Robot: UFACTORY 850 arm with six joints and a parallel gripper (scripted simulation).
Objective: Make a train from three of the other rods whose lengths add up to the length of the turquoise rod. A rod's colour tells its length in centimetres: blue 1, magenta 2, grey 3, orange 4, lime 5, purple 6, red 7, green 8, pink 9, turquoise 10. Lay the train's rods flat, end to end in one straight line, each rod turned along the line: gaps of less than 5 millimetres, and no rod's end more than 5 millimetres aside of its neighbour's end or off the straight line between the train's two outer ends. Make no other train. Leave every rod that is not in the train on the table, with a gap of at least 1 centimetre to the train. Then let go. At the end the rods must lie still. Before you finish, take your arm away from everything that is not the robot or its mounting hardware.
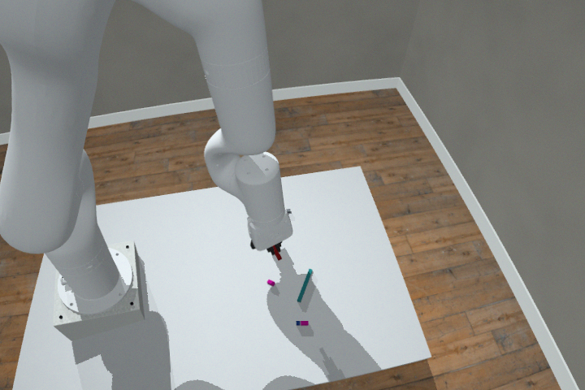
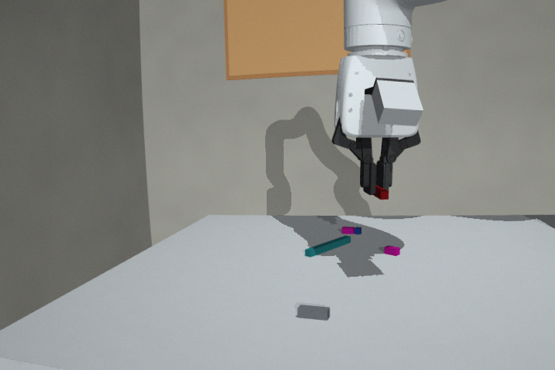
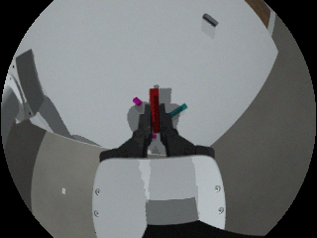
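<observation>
The red rod lies 20 mm below my hand. From my hand the other things lie so: turquoise rod 110 mm below, 90 mm to the right, 50 mm ahead; grey rod 160 mm to the left, 110 mm below, 90 mm ahead; blue rod 190 mm to the right, 110 mm below.
</observation>
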